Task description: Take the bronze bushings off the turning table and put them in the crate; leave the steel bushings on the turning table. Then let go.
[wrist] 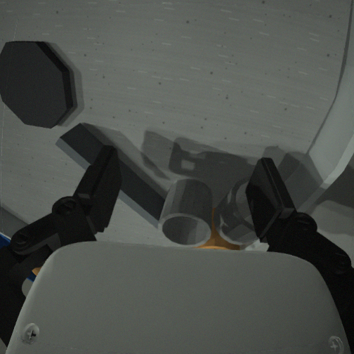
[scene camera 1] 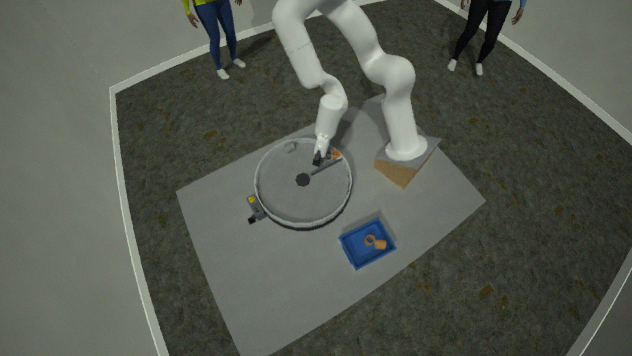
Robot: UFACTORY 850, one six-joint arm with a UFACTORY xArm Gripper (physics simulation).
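The turning table carries a bronze bushing near its rim, on the robot's side. In the wrist view it is mostly hidden behind two steel bushings. One steel bushing stands between the spread fingers, touching neither; the other steel bushing is partly covered by the right finger. My gripper is open and empty above the table, beside this group. The blue crate holds two bronze bushings, one ring-end up and one lying on its side.
A dark bar runs from near the octagonal hub toward the bushings. A small grey shape near the back rim is unclear. A grey device with a yellow top stands left of the turning table. Two people stand behind.
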